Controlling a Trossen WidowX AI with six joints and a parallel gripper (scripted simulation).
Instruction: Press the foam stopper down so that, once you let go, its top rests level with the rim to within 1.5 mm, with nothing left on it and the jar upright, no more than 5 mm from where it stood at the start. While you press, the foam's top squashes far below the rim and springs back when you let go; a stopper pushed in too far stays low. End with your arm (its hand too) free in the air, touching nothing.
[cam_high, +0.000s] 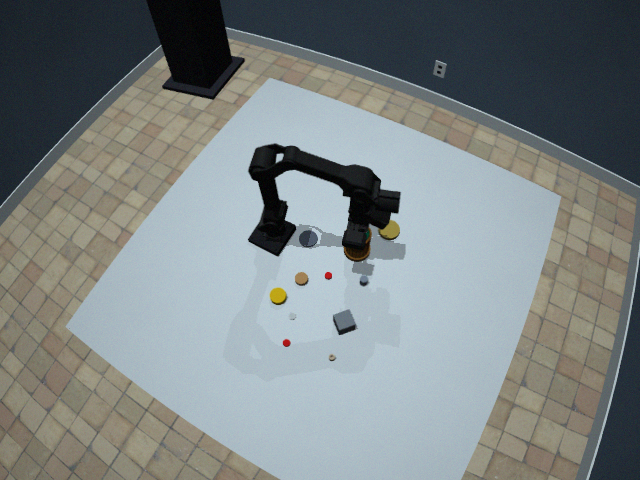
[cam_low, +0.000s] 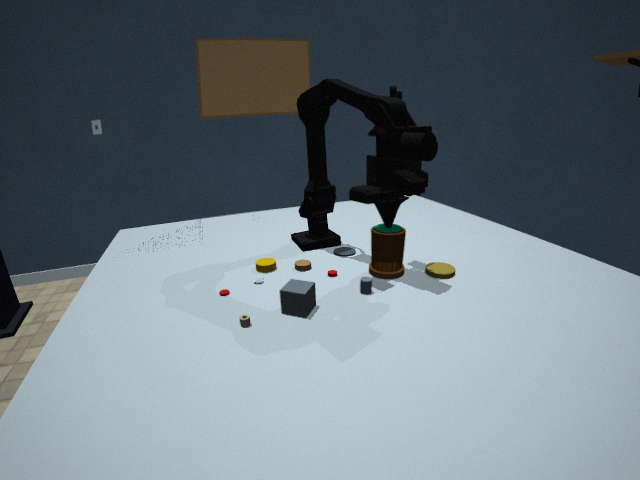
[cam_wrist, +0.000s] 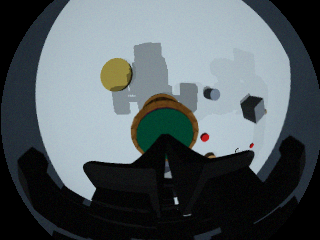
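Now: hand 50 mm above the green foam stopper. From my hand the other things lie so: small grey cylinder: 60 mm ahead, 100 mm to the right, 130 mm below; then red button: 50 mm behind, 120 mm to the right, 140 mm below; then olive disc: 70 mm ahead, 100 mm to the left, 130 mm below.
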